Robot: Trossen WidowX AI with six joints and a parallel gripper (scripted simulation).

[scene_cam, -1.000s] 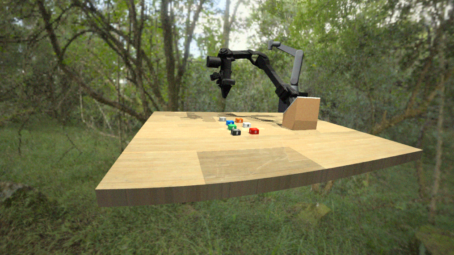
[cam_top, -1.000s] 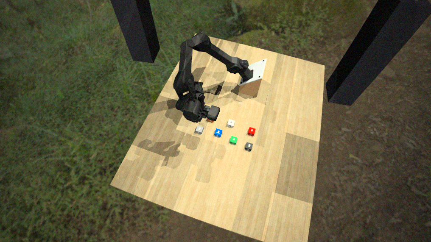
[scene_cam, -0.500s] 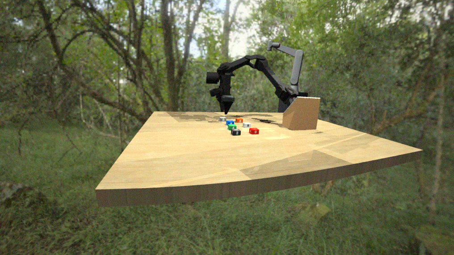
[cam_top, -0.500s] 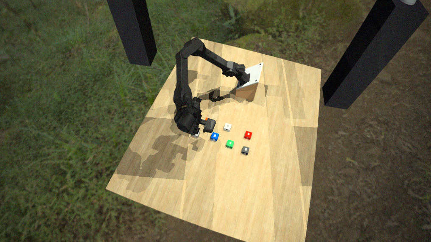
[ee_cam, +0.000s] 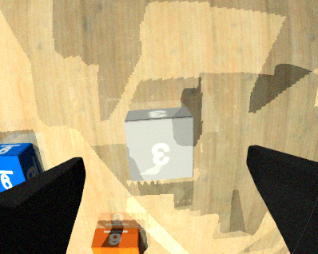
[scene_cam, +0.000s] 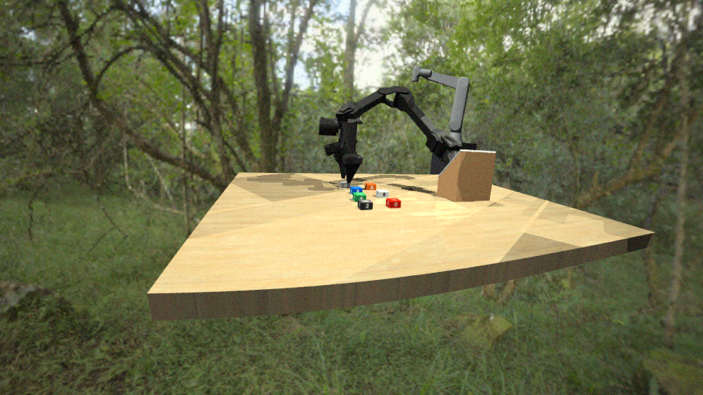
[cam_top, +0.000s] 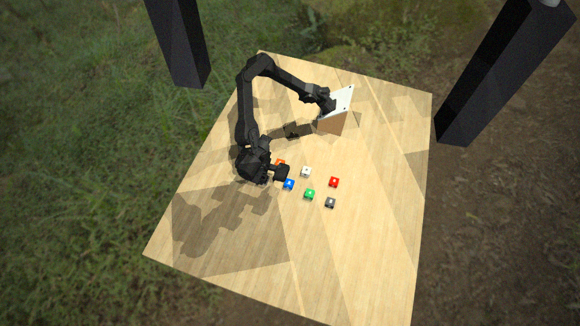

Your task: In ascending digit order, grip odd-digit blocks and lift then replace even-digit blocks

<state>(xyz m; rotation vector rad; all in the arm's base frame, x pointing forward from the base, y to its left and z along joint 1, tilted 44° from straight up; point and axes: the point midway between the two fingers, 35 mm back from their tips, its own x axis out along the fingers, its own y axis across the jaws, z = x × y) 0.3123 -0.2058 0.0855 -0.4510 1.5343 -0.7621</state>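
Now: the grey block 10 mm below my gripper tip. Round my gripper tip: blue block 100 mm to the left, 10 mm below; then white block 60 mm behind, 150 mm to the left, 10 mm below; then orange block 70 mm behind, 50 mm to the left, 10 mm below.
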